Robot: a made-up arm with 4 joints. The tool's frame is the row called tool.
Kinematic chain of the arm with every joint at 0, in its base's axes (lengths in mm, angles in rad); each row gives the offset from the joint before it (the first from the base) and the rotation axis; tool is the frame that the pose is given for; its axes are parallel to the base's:
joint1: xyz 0 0 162 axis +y
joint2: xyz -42 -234 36 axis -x
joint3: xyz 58 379 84 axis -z
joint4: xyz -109 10 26 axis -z
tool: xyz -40 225 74
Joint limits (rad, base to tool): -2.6..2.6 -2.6..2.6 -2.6..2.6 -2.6..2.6
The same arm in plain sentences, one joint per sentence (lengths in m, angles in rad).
The arm has four revolute joints in a row. What follows holds with every joint at zero, and every direction is one of the base frame's. Joint 1 sits 0.162 m along +z from the base frame's origin and rotates about +y, from -2.6 to 2.6 rad. Joint 2 sits 0.042 m along -x and 0.234 m along -y and 0.036 m along +z from joint 1 and rotates about -x, from -2.6 to 2.6 rad. Joint 3 sits 0.058 m along +x and 0.379 m along +y and 0.084 m along +z from joint 2 and rotates about -z, from -2.6 to 2.6 rad. Joint 4 sits 0.109 m along -x and 0.01 m along +y and 0.026 m along +z from joint 3 and rotates about -z, from -2.6 to 2.6 rad. The tool frame, which is the frame that the pose is given for, sits 0.04 m along -x and 0.225 m along +y and 0.074 m along +z from joint 4; its axes are parallel to the base frame's.
